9 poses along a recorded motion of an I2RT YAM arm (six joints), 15 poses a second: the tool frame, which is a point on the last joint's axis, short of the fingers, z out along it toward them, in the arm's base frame.
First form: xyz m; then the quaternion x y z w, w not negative.
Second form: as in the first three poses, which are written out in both.
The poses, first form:
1: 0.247, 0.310, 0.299, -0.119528, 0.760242, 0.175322, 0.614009
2: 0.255, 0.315, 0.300, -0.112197, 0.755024, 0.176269, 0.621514
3: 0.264, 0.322, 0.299, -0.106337, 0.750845, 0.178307, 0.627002
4: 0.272, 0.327, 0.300, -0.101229, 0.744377, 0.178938, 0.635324
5: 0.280, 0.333, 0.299, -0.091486, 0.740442, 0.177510, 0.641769
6: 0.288, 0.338, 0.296, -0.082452, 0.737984, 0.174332, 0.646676
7: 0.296, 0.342, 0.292, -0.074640, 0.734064, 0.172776, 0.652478
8: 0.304, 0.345, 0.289, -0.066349, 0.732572, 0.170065, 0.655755
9: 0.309, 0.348, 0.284, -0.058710, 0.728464, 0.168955, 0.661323
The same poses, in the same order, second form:
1: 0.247, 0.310, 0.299, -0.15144, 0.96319, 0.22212, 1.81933
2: 0.255, 0.315, 0.300, -0.14322, 0.96377, 0.22500, 1.80024
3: 0.264, 0.322, 0.299, -0.13650, 0.96384, 0.22889, 1.78620
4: 0.272, 0.327, 0.300, -0.13108, 0.96391, 0.23171, 1.76474
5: 0.280, 0.333, 0.299, -0.11929, 0.96550, 0.23146, 1.74799
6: 0.288, 0.338, 0.296, -0.10810, 0.96751, 0.22855, 1.73516
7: 0.296, 0.342, 0.292, -0.09849, 0.96867, 0.22799, 1.71989
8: 0.304, 0.345, 0.289, -0.08788, 0.97033, 0.22526, 1.71123
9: 0.309, 0.348, 0.284, -0.07827, 0.97115, 0.22524, 1.69643
